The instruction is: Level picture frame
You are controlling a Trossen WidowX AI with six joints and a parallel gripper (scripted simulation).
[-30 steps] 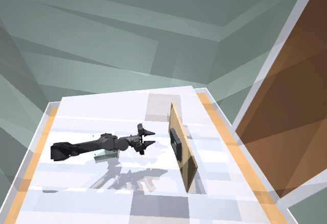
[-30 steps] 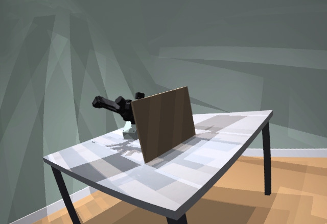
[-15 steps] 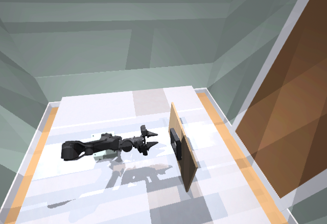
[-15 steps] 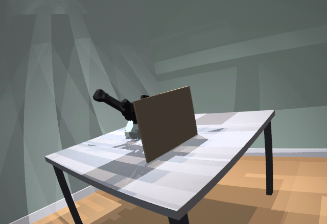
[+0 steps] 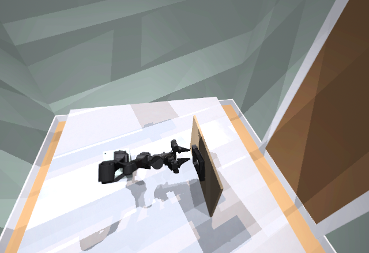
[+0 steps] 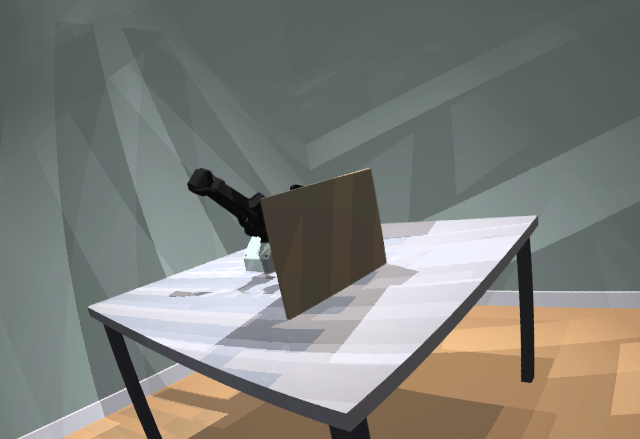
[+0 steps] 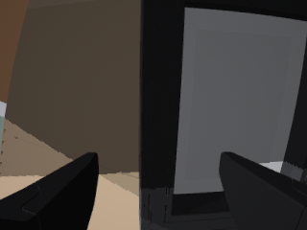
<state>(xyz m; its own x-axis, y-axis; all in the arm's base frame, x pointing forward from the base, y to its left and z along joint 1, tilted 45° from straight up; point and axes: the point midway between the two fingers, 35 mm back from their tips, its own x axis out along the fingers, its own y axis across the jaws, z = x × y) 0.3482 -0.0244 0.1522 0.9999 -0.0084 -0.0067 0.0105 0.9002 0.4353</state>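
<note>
The dark picture frame lies 5 cm below my gripper tip, 5 cm ahead of it and 2 cm to the right of it. Also, from my gripper tip: brown wall board: 6 cm below, 6 cm ahead, 3 cm to the right.
</note>
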